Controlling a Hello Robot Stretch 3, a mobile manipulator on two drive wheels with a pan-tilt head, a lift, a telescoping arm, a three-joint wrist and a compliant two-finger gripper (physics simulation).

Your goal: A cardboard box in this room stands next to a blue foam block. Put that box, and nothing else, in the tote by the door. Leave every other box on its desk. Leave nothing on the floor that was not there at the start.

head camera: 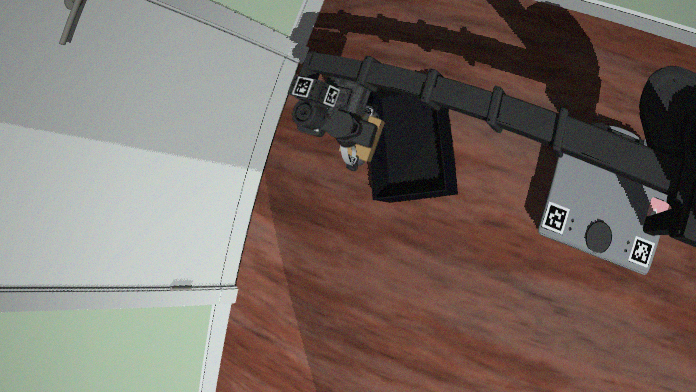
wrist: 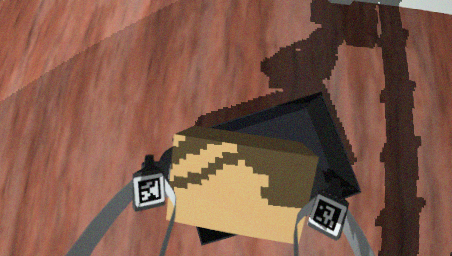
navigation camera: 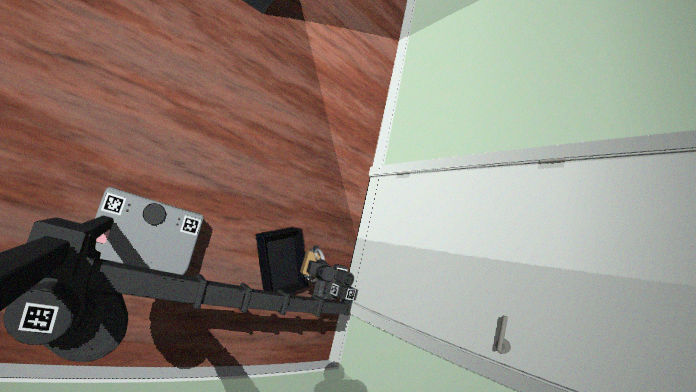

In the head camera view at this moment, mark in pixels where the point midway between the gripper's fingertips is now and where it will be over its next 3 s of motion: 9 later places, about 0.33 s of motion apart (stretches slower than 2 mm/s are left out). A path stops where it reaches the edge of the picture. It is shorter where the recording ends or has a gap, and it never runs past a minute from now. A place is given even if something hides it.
My gripper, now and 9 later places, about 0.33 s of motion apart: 363,137; 364,135; 367,127; 369,120; 371,120; 378,123; 384,126; 388,128; 390,129; 392,130
